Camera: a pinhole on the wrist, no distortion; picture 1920 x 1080 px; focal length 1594.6 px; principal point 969.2 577.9 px. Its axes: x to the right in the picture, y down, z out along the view. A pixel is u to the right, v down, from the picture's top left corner.
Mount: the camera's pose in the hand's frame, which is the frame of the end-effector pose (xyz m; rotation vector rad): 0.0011 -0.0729 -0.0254 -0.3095 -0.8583 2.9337
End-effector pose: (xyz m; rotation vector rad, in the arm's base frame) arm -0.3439 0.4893 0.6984 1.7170 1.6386 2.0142
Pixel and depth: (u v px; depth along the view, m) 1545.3 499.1 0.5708
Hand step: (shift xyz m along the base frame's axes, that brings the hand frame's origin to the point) 0.2527 0.2345 -0.5190
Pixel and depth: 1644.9 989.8 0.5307
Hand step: 0.1006 0.1958 -0.5872
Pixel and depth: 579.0 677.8 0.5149
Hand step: 0.0708 0.4493 -0.3242
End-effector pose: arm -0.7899 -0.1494 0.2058 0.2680 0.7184 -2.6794
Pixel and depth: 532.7 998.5 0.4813
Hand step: -0.2253 0.1885 0.4710
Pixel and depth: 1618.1 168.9 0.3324
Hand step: 0.0993 0.0470 0.3564
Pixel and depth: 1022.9 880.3 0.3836
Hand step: -0.0641 0.1692 0.3870
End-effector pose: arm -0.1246 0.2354 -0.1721 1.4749 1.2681 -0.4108
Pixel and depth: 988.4 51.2 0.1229
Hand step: -0.0618 -0.1137 -0.0638
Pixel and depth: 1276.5 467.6 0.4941
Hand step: -0.1808 -0.4733 -0.1200
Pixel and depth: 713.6 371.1 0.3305
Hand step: -0.0889 -0.2851 -0.1902
